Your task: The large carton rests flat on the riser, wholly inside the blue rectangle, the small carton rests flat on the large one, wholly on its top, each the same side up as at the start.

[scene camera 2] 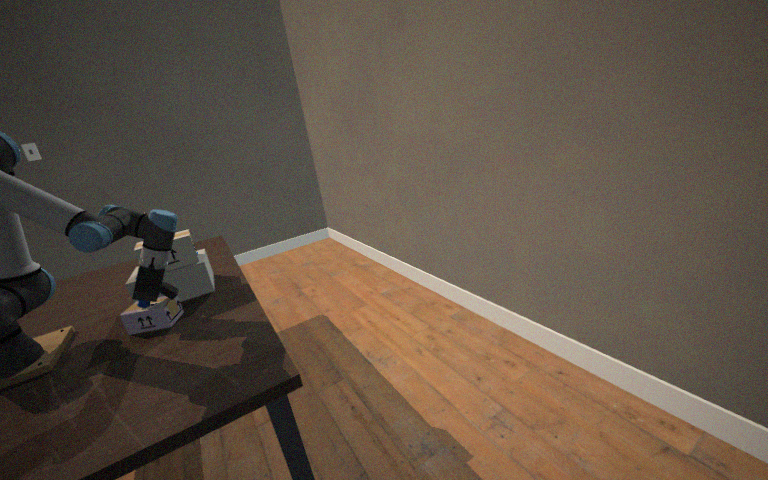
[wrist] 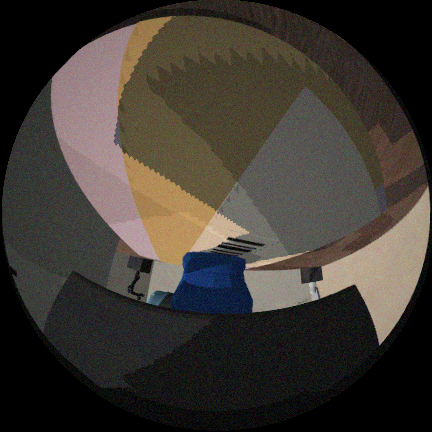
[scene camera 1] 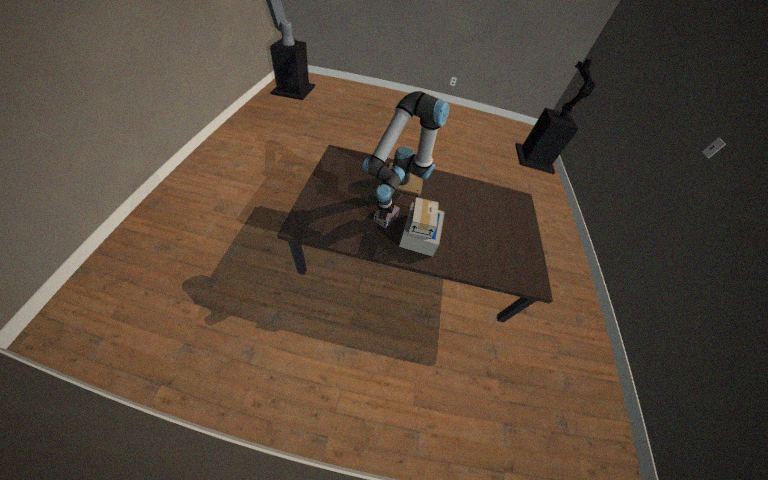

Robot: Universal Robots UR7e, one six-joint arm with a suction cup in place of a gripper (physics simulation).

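The large carton (scene camera 1: 424, 213) (scene camera 2: 184, 249), pale with tan tape, sits flat on the grey-white riser (scene camera 1: 419, 244) (scene camera 2: 198, 280), its arrows pointing up. The blue rectangle (scene camera 1: 438, 224) shows along the carton's right side; its other edges are hidden, so I cannot tell whether the carton is wholly inside. The small carton (scene camera 1: 394, 214) (scene camera 2: 135, 322) (wrist: 90, 95), lilac with tan tape and a label, is upright beside the riser, at or very near table height. My blue suction cup (scene camera 2: 143, 303) (wrist: 214, 280) is pressed on its top and looks squashed; in scene camera 1 the arm hides the cup.
The dark table (scene camera 1: 492, 232) (scene camera 2: 226, 390) carries everything. The riser and large carton stand close beside the small carton. A wooden board (scene camera 1: 412, 184) (scene camera 2: 59, 344) lies by the arm's base. Two black pedestals (scene camera 1: 290, 67) (scene camera 1: 548, 135) with other arms stand on the floor beyond the table.
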